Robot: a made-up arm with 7 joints.
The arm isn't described. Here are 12 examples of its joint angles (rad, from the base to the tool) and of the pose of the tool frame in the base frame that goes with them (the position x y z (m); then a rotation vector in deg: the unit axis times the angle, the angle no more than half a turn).
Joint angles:
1: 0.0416 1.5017 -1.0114 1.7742 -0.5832 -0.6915 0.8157
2: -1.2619 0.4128 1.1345 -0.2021 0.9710 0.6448 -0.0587
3: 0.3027 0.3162 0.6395 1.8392 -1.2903 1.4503 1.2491
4: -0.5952 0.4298 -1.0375 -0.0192 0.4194 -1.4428 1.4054
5: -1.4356 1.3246 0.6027 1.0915 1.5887 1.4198 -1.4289
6: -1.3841 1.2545 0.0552 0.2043 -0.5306 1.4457 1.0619
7: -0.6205 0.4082 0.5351 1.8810 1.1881 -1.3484 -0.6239
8: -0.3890 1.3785 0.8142 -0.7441 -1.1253 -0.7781 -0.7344
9: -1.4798 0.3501 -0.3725 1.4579 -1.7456 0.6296 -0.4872
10: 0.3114 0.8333 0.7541 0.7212 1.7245 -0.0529 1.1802
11: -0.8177 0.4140 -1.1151 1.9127 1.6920 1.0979 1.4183
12: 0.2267 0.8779 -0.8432 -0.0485 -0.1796 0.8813 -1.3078
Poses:
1: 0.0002 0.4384 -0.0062 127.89 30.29 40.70
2: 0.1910 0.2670 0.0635 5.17 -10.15 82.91
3: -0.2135 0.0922 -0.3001 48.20 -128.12 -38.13
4: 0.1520 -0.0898 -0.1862 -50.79 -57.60 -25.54
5: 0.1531 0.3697 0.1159 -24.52 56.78 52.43
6: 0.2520 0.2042 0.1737 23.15 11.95 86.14
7: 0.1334 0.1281 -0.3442 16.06 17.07 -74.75
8: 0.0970 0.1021 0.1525 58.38 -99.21 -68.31
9: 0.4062 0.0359 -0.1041 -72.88 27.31 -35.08
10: 0.0092 0.3887 -0.1756 152.38 3.19 14.04
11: 0.2234 0.2157 -0.2618 -136.66 70.89 19.48
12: 0.0066 0.1040 -0.3151 -21.65 118.46 -85.31
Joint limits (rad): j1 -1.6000..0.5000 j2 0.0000..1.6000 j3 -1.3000..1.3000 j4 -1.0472..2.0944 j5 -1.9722..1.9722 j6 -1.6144..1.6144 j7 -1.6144..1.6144
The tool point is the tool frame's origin. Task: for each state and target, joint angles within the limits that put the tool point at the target. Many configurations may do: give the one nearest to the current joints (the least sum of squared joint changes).
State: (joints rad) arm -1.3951 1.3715 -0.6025 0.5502 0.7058 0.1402 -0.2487
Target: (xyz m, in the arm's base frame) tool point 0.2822 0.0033 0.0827
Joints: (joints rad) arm -1.3941 1.1432 -0.7196 -0.2586 0.7073 0.0171 -0.2487
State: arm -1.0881 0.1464 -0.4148 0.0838 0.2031 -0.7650 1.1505
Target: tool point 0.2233 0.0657 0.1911
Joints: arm -1.4612 0.5996 0.1941 -0.0933 0.1300 -0.7664 1.1505
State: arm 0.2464 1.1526 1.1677 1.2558 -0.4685 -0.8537 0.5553
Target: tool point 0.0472 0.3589 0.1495
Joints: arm -0.2412 1.4849 1.3000 0.7426 -0.6908 -1.3247 0.5553
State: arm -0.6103 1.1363 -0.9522 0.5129 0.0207 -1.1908 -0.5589
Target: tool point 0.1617 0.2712 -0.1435
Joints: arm -0.3572 1.6000 -0.9411 0.4462 0.0230 -1.5506 -0.5589
